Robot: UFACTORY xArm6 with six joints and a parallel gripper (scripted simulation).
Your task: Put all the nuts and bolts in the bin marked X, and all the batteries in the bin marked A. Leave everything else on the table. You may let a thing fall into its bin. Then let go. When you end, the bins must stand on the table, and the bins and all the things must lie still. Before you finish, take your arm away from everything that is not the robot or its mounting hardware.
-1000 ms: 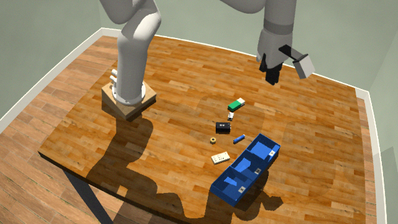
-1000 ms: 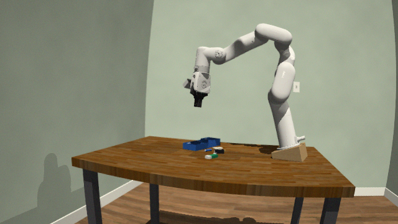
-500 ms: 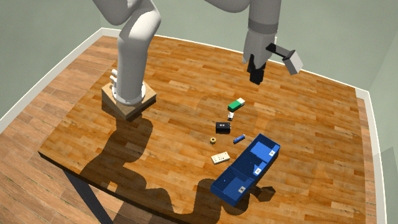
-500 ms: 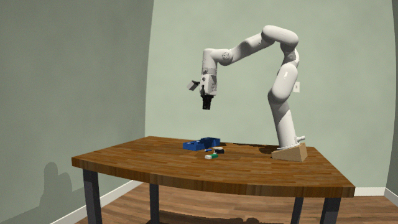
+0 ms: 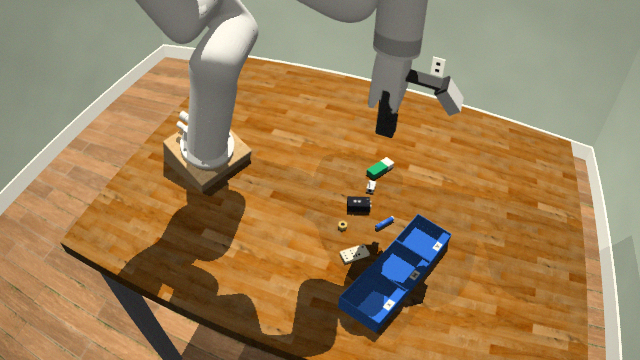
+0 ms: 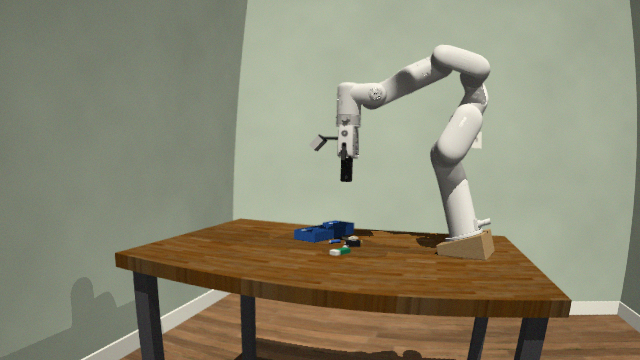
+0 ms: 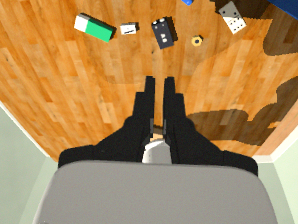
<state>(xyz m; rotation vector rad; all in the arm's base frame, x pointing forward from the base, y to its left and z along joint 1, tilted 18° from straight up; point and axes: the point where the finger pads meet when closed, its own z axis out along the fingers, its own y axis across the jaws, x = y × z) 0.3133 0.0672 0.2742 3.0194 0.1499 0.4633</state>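
My gripper is now 200 mm above the blue bin, 130 mm to the left of it and 110 mm short of it. Round my hand: black block battery 210 mm below, 20 mm behind; blue battery 220 mm below, 40 mm ahead, 30 mm to the right; grey piece 210 mm below, 50 mm to the left, 30 mm behind.
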